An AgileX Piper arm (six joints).
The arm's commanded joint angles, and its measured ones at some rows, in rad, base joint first. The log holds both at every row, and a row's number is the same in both.
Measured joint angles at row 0:
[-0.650 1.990 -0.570 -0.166 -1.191 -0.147]
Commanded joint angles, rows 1 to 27:
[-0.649 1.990 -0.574 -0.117 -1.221 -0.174]
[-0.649 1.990 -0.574 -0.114 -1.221 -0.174]
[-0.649 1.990 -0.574 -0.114 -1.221 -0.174]
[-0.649 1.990 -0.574 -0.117 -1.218 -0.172]
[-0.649 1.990 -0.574 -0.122 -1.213 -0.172]
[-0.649 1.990 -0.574 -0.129 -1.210 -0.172]
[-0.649 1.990 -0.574 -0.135 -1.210 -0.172]
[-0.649 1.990 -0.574 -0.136 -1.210 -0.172]
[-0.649 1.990 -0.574 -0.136 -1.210 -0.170]
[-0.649 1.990 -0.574 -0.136 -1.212 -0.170]
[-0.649 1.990 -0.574 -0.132 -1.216 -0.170]
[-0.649 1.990 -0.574 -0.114 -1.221 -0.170]
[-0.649 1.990 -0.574 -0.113 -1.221 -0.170]
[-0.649 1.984 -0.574 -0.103 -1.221 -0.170]
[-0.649 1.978 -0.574 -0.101 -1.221 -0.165]
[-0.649 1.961 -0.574 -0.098 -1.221 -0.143]
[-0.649 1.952 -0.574 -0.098 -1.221 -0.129]
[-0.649 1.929 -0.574 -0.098 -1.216 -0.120]
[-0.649 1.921 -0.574 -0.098 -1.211 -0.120]
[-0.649 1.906 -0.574 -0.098 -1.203 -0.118]
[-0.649 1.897 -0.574 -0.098 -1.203 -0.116]
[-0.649 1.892 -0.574 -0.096 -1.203 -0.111]
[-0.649 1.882 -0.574 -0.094 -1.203 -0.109]
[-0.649 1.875 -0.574 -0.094 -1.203 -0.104]
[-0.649 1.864 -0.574 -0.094 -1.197 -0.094]
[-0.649 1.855 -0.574 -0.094 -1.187 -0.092]
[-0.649 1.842 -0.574 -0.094 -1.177 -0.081]
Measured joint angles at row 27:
[-0.650 1.880 -0.571 -0.098 -1.199 -0.104]
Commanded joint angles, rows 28 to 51:
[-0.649 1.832 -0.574 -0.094 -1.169 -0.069]
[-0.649 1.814 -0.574 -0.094 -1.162 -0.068]
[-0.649 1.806 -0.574 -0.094 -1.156 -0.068]
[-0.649 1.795 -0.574 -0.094 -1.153 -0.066]
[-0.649 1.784 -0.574 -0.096 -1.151 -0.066]
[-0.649 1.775 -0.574 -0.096 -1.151 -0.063]
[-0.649 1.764 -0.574 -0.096 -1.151 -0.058]
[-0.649 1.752 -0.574 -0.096 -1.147 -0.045]
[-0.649 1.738 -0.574 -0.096 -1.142 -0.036]
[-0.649 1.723 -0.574 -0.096 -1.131 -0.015]
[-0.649 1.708 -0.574 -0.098 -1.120 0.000]
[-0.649 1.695 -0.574 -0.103 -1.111 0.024]
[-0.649 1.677 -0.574 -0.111 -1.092 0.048]
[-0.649 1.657 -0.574 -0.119 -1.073 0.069]
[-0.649 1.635 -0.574 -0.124 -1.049 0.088]
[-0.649 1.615 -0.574 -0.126 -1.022 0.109]
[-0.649 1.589 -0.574 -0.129 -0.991 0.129]
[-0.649 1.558 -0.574 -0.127 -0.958 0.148]
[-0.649 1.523 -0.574 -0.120 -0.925 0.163]
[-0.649 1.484 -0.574 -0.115 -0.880 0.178]
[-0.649 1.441 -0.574 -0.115 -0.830 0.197]
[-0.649 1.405 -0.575 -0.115 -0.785 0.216]
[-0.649 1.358 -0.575 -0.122 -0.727 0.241]
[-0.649 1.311 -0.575 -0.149 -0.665 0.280]
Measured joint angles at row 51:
[-0.650 1.471 -0.572 -0.112 -0.851 0.184]
